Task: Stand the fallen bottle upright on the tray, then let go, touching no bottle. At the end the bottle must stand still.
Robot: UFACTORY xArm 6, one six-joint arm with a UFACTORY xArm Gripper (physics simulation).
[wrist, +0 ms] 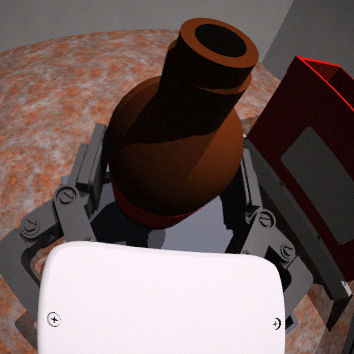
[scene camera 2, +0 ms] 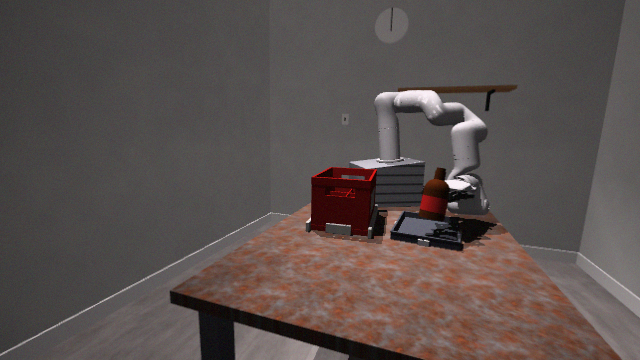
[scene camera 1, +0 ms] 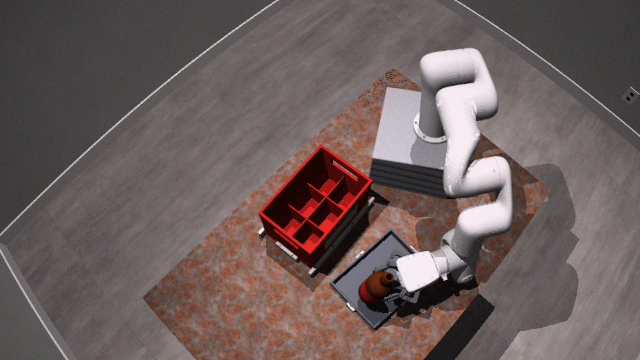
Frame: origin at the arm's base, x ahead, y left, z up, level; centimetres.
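Seen in the pictures: gripper, fingertip midpoint: (wrist: 169,150) (scene camera 2: 435,195) (scene camera 1: 378,285); arm's base, origin of the base link: (scene camera 2: 390,160) (scene camera 1: 433,126).
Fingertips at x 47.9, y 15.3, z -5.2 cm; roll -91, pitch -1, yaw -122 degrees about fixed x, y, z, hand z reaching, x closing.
Offsets run from my fingertips to a thing's top centre. Level surfaces: height alone.
The brown bottle with a red label {dx -0.2, dy +0.1, dz +8.3 cm} (scene camera 1: 376,287) (scene camera 2: 434,202) (wrist: 200,105) is nearly upright, neck up, leaning slightly to the right in scene camera 2. My gripper (scene camera 1: 382,286) (scene camera 2: 441,195) (wrist: 169,150) is shut on it, one finger on each side of the body. The bottle is over the grey tray (scene camera 1: 385,247) (scene camera 2: 407,227) (wrist: 195,235), inside its outline from above. Its base appears low above the tray floor; the exact gap or any contact cannot be told. The palm cover hides part of the tray in the wrist view.
A red crate with dividers {dx -8.3, dy -28.5, dz +3.9 cm} (scene camera 1: 317,252) (scene camera 2: 342,210) (wrist: 300,115) stands on the table {dz -13.6 cm} (scene camera 1: 225,280) (scene camera 2: 350,280) (wrist: 50,100), beside the tray, with small light brackets at its base. The arm's grey base block (scene camera 1: 400,125) (scene camera 2: 400,185) stands behind them.
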